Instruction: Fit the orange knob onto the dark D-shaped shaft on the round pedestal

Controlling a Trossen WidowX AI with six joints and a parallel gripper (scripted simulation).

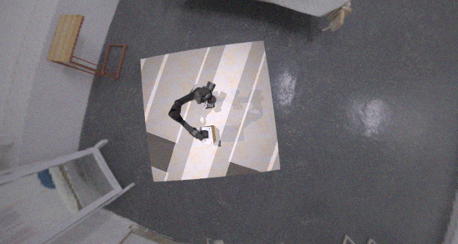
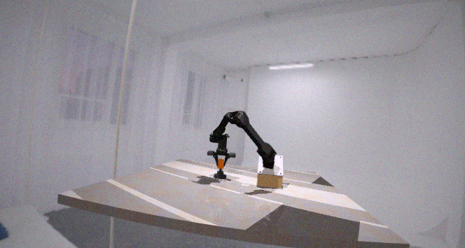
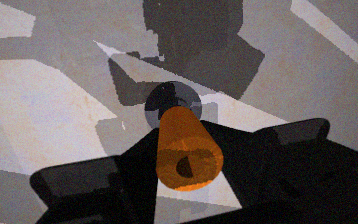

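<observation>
The orange knob is 2 cm above my gripper tip. From my gripper tip the other things lie so: dark round pedestal: 4 cm below.
</observation>
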